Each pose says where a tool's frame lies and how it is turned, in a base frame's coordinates. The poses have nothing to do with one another.
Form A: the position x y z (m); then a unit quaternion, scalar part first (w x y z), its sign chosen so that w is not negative.
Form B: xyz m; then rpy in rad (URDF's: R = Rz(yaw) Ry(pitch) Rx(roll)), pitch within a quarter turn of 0, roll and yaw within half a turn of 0. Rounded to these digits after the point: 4 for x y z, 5 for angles.
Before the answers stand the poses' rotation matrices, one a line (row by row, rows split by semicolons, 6 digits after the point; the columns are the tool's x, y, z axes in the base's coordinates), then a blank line. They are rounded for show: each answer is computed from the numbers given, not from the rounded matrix.
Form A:
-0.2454 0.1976 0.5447 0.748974 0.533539 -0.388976 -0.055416
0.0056 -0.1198 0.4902 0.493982 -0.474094 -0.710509 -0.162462
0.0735 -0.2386 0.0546 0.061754 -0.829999 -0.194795 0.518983
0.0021 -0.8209 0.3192 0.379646 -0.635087 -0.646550 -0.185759
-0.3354 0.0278 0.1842 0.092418 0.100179 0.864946 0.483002
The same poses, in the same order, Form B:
0.691253 -0.332058 -0.641800; -0.498078 0.424530 -0.756103; 0.523533 0.842325 0.128067
-0.062434 0.834202 -0.547913; 0.513189 0.497682 0.699249; 0.856002 -0.237526 -0.459176
0.385423 0.259261 -0.885569; 0.387458 -0.916483 -0.099679; -0.837452 -0.304702 -0.453686
0.094933 0.962276 -0.254974; 0.680186 0.124316 0.722422; 0.726867 -0.242012 -0.642725
-0.962846 0.084023 0.256647; 0.262575 0.513346 0.817025; -0.063100 0.854058 -0.516336

-0.2454 0.1976 0.5447 1.41991 -0.55099 -0.62438
0.0056 -0.1198 0.4902 -2.66421 -1.02749 1.69186
0.0735 -0.2386 0.0546 -2.55017 0.99260 0.78803
0.0021 -0.8209 0.3192 -2.78147 -0.81375 1.43212
-0.3354 0.0278 0.1842 2.11457 0.06314 2.87536

